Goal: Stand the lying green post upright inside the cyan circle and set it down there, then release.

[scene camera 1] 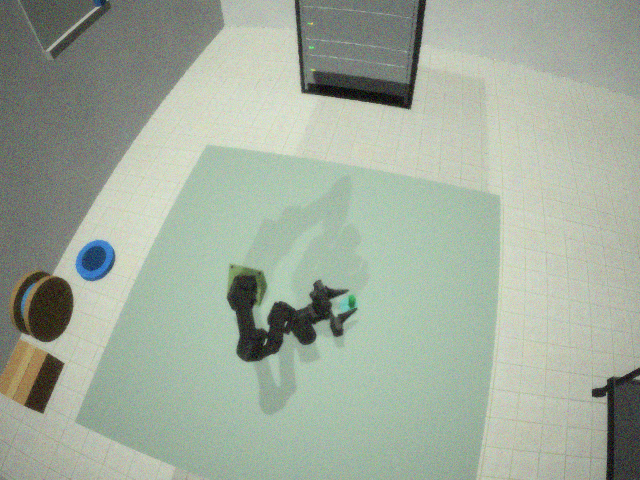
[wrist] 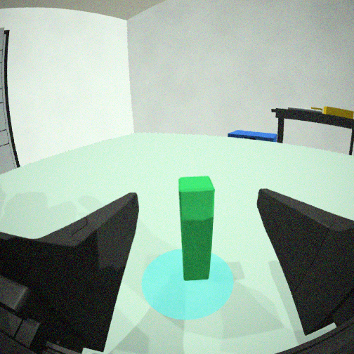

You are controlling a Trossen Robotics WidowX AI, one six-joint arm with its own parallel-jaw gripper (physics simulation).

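Places are measured from the arm's base along level axes (x ahead, y left, z up), in centimetres.
Where they show: gripper, fingertip midpoint: (scene camera 1: 353,299); arm's base, link origin: (scene camera 1: 247,285).
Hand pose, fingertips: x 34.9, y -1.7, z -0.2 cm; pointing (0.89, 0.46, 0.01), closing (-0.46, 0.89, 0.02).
Each offset is from my fingertips to the centre of the thing. "*": to the spot under its first point. Level surfaces: height alone.
The green post @[dz -2.2, dx -0.4, dy +0.1 cm] (scene camera 1: 352,299) (wrist: 197,230) stands upright. In the wrist view its base is inside the cyan circle @[* dz -5.3, dx -2.7, dy +0.4 cm] (scene camera 1: 344,304) (wrist: 162,295), a little right of the circle's middle and towards its far side. My gripper (scene camera 1: 352,300) (wrist: 199,198) is open, with one finger on each side of the post and a gap on both sides. The fingers do not touch the post. In the scene view the post's top shows between the fingertips, and part of the circle shows beside it.
The arm's base plate (scene camera 1: 262,286) is on the pale green mat @[dz -5.4 cm] (scene camera 1: 413,361). Beyond the mat are a server rack (scene camera 1: 417,56), a blue disc-shaped object (scene camera 1: 80,260), a wooden drum-like object (scene camera 1: 50,308) and a dark table (scene camera 1: 625,428) (wrist: 312,117). A blue box (wrist: 252,135) shows in the wrist view.
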